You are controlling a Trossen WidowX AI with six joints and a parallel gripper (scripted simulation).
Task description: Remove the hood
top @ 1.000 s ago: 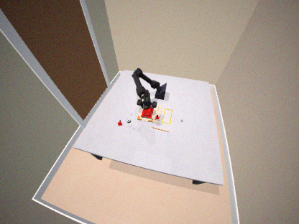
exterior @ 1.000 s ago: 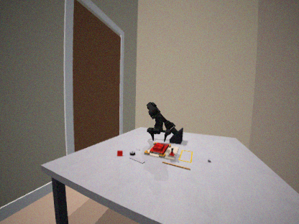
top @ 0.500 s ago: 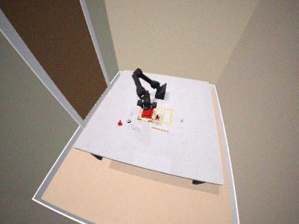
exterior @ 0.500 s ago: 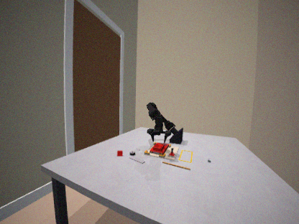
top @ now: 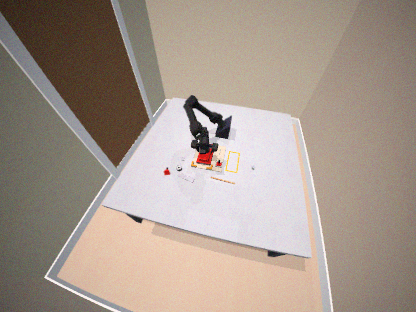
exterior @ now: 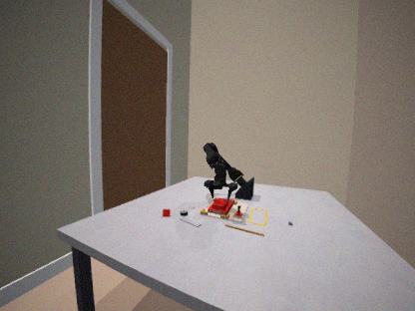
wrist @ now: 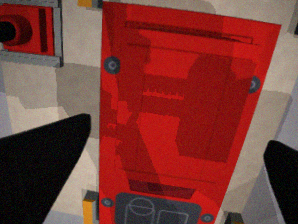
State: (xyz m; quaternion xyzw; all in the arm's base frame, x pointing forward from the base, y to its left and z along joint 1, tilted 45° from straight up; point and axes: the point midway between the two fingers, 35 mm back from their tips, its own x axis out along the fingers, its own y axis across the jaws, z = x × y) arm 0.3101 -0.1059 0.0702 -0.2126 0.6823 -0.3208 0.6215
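The red hood is 30 mm below my gripper tip. From my gripper tip the other things lie so: thin wooden stick (180 mm ahead, 140 mm to the left, 70 mm below); then dark round part (110 mm ahead, 180 mm to the right, 60 mm below).
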